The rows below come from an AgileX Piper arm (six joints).
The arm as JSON. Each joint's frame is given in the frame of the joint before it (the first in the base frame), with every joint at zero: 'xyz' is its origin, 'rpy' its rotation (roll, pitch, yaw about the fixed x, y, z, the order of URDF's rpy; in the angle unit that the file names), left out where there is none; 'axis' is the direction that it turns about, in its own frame. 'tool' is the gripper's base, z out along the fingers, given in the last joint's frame.
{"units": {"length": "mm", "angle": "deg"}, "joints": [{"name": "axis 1", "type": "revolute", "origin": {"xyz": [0.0, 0.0, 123.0]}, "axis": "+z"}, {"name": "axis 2", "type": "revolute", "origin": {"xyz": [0.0, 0.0, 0.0]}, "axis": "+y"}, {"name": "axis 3", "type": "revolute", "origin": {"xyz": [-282.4, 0.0, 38.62]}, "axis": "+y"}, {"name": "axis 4", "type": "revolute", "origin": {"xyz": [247.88, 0.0, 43.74]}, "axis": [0.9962, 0.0, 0.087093]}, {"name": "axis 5", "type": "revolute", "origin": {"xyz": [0.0, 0.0, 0.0]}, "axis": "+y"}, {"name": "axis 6", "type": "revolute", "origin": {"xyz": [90.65, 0.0, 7.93]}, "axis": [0.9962, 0.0, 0.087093]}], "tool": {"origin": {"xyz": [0.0, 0.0, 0.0], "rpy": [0.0, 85.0, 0.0]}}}
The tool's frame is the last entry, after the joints.
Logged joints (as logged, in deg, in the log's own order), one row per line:
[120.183 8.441 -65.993 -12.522 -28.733 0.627]
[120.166 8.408 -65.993 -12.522 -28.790 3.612]
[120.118 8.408 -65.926 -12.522 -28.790 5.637]
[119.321 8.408 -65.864 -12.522 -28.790 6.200]
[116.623 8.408 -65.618 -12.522 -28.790 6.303]
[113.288 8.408 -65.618 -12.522 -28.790 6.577]
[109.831 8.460 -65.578 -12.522 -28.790 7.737]
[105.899 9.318 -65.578 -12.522 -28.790 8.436]
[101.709 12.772 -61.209 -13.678 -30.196 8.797]
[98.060 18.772 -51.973 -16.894 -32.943 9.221]
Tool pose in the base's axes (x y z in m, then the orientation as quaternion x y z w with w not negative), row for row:
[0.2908 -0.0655 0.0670 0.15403 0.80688 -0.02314 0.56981]
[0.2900 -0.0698 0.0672 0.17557 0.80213 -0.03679 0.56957]
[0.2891 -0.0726 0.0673 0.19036 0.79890 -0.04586 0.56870]
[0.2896 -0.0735 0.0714 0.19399 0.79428 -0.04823 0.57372]
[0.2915 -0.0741 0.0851 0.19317 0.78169 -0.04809 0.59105]
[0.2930 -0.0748 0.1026 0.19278 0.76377 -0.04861 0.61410]
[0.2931 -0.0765 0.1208 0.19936 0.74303 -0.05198 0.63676]
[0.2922 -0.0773 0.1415 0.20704 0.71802 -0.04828 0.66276]
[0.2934 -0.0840 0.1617 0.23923 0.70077 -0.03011 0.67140]
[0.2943 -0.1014 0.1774 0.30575 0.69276 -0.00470 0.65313]
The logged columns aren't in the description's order. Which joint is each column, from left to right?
Columns, left to right: axis 2, axis 6, axis 5, axis 1, axis 3, axis 4.
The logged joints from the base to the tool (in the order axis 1, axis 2, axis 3, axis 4, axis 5, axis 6), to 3 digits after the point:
[-12.522 120.183 -28.733 0.627 -65.993 8.441]
[-12.522 120.166 -28.790 3.612 -65.993 8.408]
[-12.522 120.118 -28.790 5.637 -65.926 8.408]
[-12.522 119.321 -28.790 6.200 -65.864 8.408]
[-12.522 116.623 -28.790 6.303 -65.618 8.408]
[-12.522 113.288 -28.790 6.577 -65.618 8.408]
[-12.522 109.831 -28.790 7.737 -65.578 8.460]
[-12.522 105.899 -28.790 8.436 -65.578 9.318]
[-13.678 101.709 -30.196 8.797 -61.209 12.772]
[-16.894 98.060 -32.943 9.221 -51.973 18.772]

